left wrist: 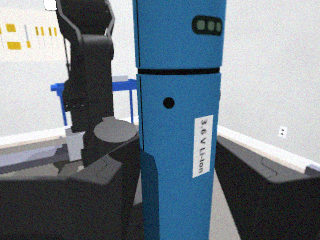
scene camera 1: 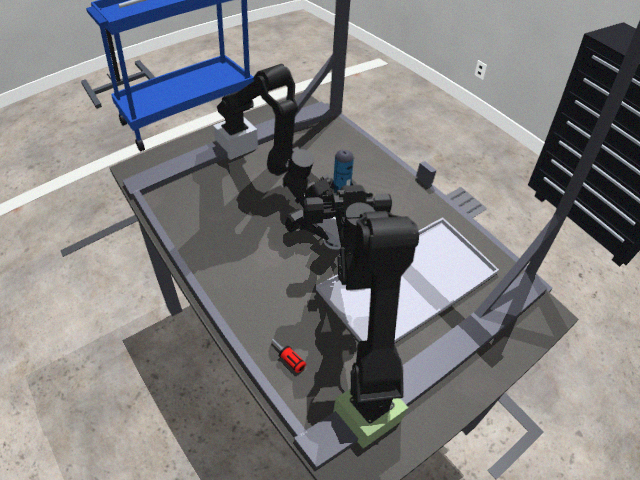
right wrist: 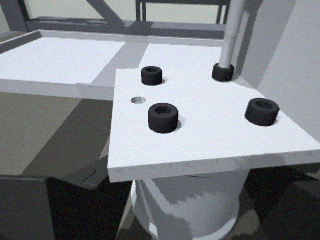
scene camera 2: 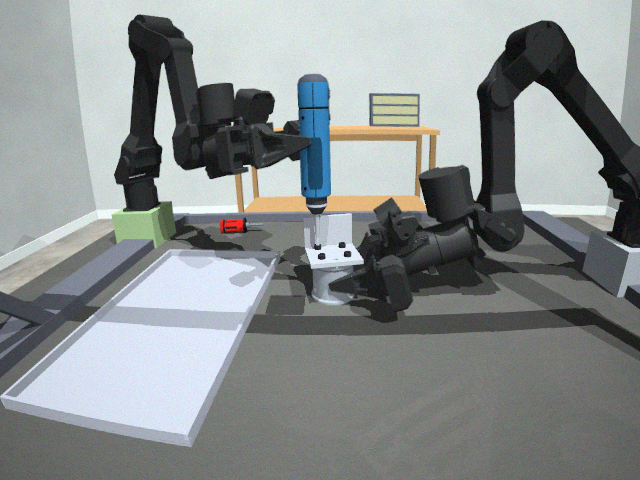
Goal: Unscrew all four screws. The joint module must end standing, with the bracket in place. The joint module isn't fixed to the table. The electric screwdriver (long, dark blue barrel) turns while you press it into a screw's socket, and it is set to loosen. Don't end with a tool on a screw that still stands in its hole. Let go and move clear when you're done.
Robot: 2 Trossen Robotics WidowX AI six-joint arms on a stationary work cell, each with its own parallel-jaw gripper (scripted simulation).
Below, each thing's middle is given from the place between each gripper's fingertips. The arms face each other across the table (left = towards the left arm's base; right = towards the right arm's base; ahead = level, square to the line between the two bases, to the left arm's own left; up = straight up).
Right now my right hand is 40 mm below the white bracket (scene camera 2: 337, 228), 30 mm to the right of it and 10 mm past it. Round my right hand: white tray (scene camera 2: 146, 356) (220 mm to the left, 130 mm behind, 30 mm below); joint module (scene camera 2: 321, 293) (30 mm to the left, 10 mm below, 10 mm behind).
The white bracket lies 2 cm behind my left hand, 5 cm to the right of it and 14 cm below it. The rest, counted from my left hand: white tray (14 cm behind, 14 cm to the left, 21 cm below); joint module (2 cm behind, 5 cm to the right, 19 cm below).
